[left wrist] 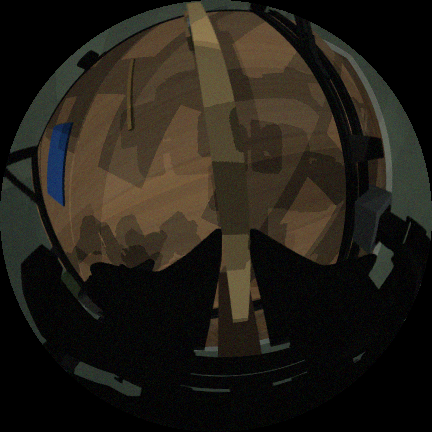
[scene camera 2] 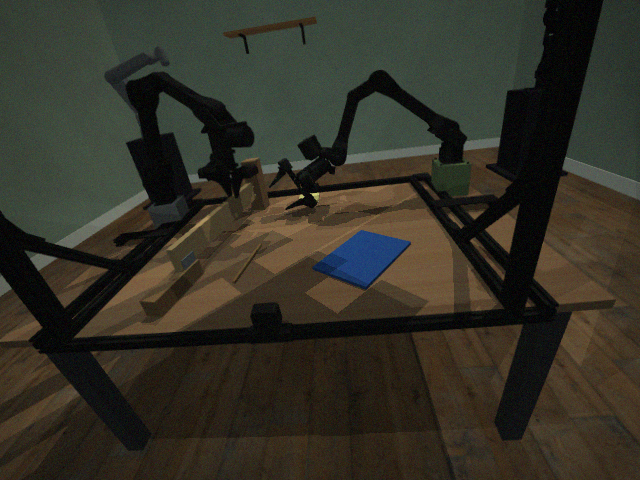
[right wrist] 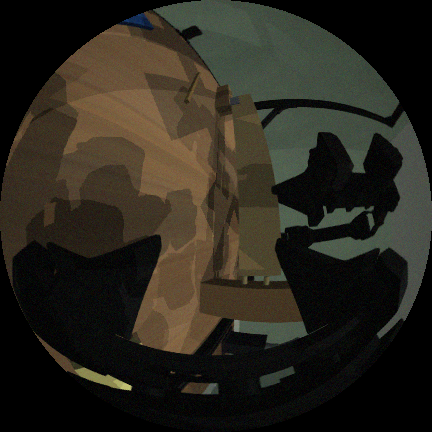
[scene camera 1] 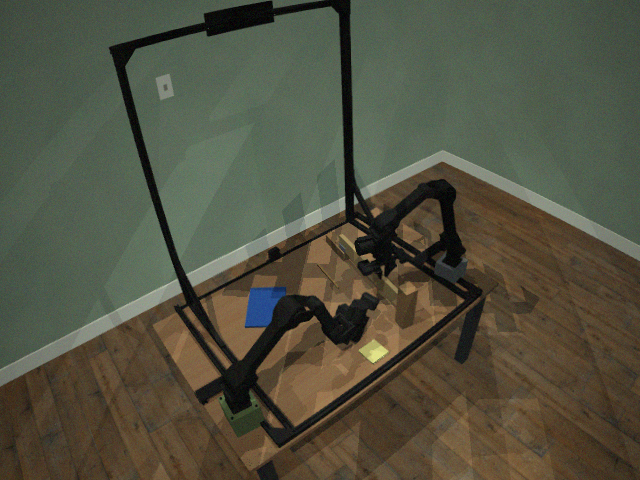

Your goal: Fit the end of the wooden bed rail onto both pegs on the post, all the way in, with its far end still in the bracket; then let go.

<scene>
My left gripper grips a wooden bed rail. The table carries a blue mat. Further things: my right gripper and an upright wooden post.
My left gripper also shows in the left wrist view and in the right wrist view. My right gripper also shows in the right wrist view.
</scene>
